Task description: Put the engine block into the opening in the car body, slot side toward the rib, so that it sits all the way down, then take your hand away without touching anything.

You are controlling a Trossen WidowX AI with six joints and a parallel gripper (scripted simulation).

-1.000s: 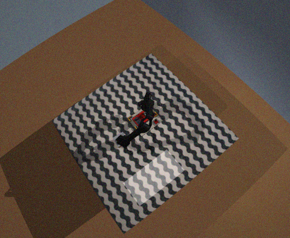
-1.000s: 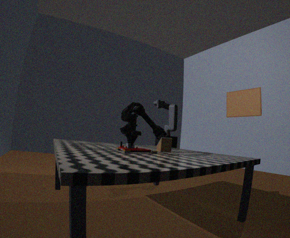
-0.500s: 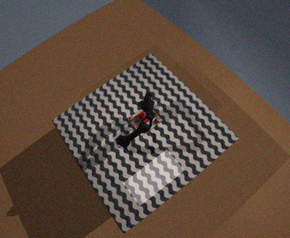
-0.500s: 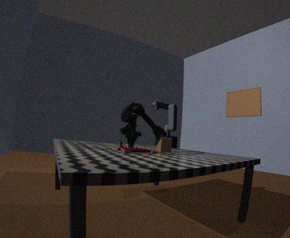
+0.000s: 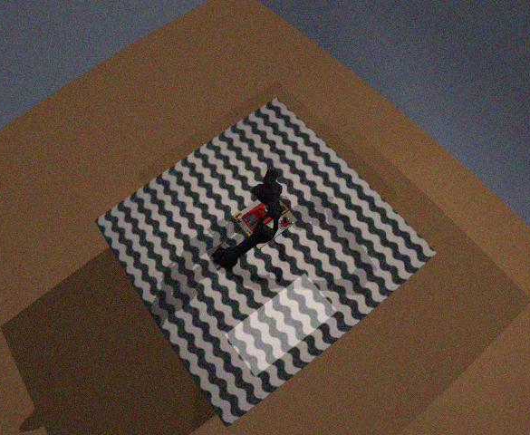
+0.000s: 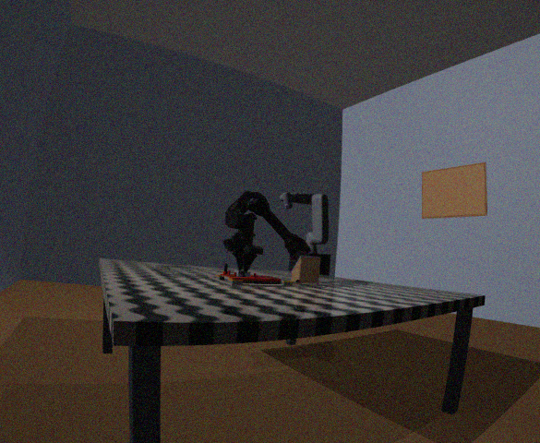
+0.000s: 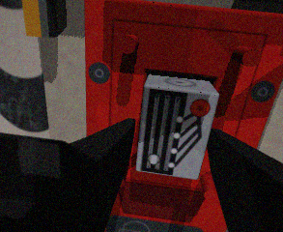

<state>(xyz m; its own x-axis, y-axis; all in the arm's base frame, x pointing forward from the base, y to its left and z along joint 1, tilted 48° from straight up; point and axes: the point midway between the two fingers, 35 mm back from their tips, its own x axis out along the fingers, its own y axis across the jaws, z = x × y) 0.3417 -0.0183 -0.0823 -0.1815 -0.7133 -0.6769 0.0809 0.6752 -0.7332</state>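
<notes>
Right now the engine block is 10 mm below my gripper tip.
</notes>
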